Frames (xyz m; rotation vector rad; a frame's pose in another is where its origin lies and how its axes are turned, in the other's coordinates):
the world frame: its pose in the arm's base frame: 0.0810 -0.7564 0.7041 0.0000 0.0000 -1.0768
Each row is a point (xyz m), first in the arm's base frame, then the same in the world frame.
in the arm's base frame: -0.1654 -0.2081 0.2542
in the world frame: -0.5996 0.0430 -0.4499
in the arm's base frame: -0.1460 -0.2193 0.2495
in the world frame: -0.5805 0.0548 -0.4546
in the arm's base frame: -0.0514 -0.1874 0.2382
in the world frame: -0.5638 0.1532 -0.4659
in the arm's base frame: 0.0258 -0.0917 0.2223
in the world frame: -0.6114 0.2666 -0.4818
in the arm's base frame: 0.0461 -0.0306 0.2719
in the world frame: -0.6556 0.3134 -0.4322
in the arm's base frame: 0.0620 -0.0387 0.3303
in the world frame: -0.6409 0.3236 -0.3738
